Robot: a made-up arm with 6 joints. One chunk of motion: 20 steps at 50 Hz.
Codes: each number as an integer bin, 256 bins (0 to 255) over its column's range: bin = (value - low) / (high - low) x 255, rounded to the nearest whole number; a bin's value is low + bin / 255 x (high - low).
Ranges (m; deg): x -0.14..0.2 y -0.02..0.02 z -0.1..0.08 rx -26..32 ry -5..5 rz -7..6
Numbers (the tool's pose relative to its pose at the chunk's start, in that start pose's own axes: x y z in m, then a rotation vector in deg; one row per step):
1: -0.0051 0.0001 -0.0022 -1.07 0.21 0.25
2: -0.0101 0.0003 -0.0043 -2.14 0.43 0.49
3: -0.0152 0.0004 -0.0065 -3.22 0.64 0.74
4: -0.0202 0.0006 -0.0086 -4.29 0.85 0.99
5: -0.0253 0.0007 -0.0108 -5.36 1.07 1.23
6: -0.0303 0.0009 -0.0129 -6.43 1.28 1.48
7: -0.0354 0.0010 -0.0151 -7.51 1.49 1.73
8: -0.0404 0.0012 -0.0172 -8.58 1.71 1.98
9: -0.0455 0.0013 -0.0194 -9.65 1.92 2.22
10: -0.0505 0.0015 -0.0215 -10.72 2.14 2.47
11: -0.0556 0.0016 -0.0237 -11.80 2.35 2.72
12: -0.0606 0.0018 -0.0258 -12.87 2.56 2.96
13: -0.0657 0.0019 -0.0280 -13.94 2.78 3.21
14: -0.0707 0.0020 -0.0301 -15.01 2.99 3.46
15: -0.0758 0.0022 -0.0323 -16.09 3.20 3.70
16: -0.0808 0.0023 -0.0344 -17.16 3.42 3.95
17: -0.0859 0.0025 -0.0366 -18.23 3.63 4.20
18: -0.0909 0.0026 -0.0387 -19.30 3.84 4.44
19: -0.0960 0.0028 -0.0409 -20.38 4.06 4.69
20: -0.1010 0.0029 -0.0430 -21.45 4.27 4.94
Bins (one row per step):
1: 101 128 139 110 133 142
2: 97 129 136 105 138 147
3: 94 130 132 100 144 152
4: 90 131 129 95 149 157
5: 86 132 126 91 155 161
6: 82 133 123 86 160 166
7: 78 134 120 81 165 171
8: 75 135 117 77 171 176
9: 71 136 114 72 176 181
10: 67 137 111 67 182 186
11: 63 138 108 62 187 191
12: 60 139 105 58 193 195
13: 56 140 102 53 198 200
14: 52 140 99 48 204 205
15: 48 142 96 44 209 210
16: 44 142 93 39 215 215
17: 41 143 90 34 220 220
18: 37 144 87 29 225 224
19: 33 145 84 25 231 229
20: 29 146 81 20 236 234

